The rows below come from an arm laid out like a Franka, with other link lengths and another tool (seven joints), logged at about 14 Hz.
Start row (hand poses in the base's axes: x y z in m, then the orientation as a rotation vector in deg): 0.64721, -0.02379, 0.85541, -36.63, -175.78, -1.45
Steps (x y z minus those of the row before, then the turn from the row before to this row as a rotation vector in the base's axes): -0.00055, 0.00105, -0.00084, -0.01, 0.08, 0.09; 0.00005, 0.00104, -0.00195, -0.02, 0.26, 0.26; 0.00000, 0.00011, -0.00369, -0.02, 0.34, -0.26; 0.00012, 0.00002, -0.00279, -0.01, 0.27, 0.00; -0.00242, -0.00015, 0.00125, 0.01, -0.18, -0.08; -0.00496, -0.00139, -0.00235, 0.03, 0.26, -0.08; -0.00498, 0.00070, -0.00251, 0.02, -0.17, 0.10; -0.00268, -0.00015, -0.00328, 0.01, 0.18, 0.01; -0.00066, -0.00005, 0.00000, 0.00, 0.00, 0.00; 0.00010, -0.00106, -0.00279, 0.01, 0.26, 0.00; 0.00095, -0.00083, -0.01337, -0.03, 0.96, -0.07; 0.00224, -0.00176, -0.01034, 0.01, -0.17, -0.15; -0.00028, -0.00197, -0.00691, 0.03, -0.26, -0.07; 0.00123, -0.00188, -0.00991, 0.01, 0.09, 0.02; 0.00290, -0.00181, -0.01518, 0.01, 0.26, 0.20; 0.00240, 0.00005, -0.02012, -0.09, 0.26, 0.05
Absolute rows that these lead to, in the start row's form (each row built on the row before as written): 0.64666, -0.02274, 0.85457, -36.48, -175.73, -1.41; 0.64671, -0.02170, 0.85262, -36.03, -175.57, -1.29; 0.64671, -0.02159, 0.84893, -36.37, -175.17, -1.15; 0.64683, -0.02157, 0.84614, -36.32, -174.91, -1.05; 0.64441, -0.02172, 0.84739, -36.48, -175.06, -1.12; 0.63945, -0.02311, 0.84504, -36.55, -174.78, -1.08; 0.63447, -0.02241, 0.84253, -36.43, -174.97, -1.16; 0.63179, -0.02256, 0.83925, -36.38, -174.80, -1.12; 0.63113, -0.02261, 0.83925, -36.38, -174.80, -1.12; 0.63123, -0.02367, 0.83646, -36.33, -174.55, -1.05; 0.63218, -0.02450, 0.82309, -36.26, -173.61, -0.70; 0.63442, -0.02626, 0.81275, -36.52, -173.72, -0.77; 0.63414, -0.02823, 0.80584, -36.67, -173.94, -0.90; 0.63537, -0.03011, 0.79593, -36.62, -173.86, -0.89; 0.63827, -0.03192, 0.78075, -36.27, -173.67, -0.81; 0.64067, -0.03187, 0.76063, -36.15, -173.45, -0.59
